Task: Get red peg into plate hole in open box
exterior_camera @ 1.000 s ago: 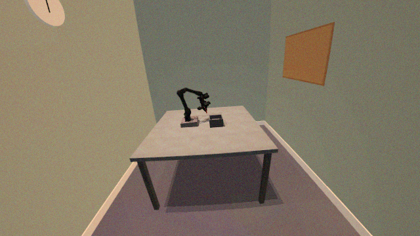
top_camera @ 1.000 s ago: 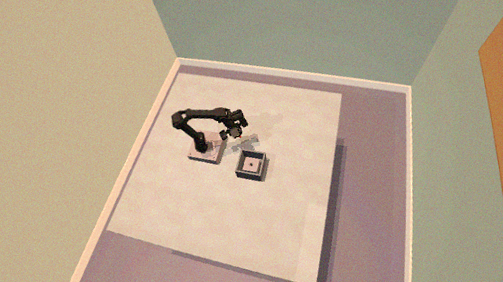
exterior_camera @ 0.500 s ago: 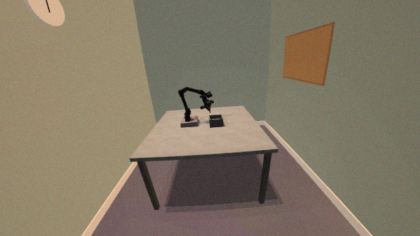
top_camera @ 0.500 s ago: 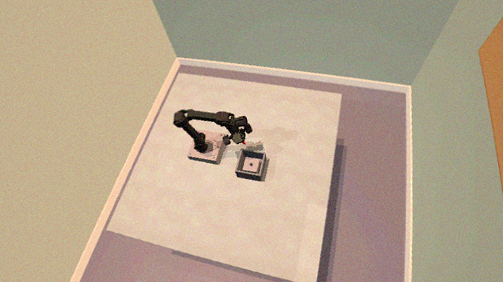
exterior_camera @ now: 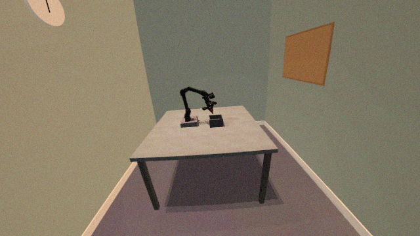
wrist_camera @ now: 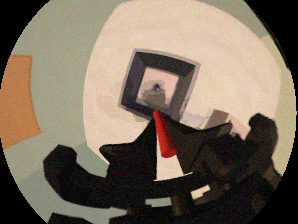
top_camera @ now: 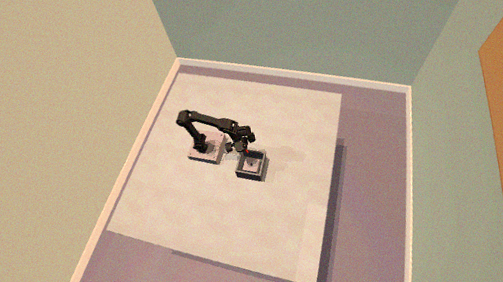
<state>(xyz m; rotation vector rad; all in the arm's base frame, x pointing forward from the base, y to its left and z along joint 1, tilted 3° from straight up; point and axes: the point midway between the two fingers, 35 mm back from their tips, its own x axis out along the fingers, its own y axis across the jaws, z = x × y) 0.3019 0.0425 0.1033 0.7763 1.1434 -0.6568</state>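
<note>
The pale plate lies 100 mm below my gripper tip, 50 mm to the right of it and 40 mm ahead of it. From my gripper tip the other things lie so: red peg (20 mm above, 10 mm behind); dark box (120 mm below, 50 mm to the right, 40 mm ahead).
</note>
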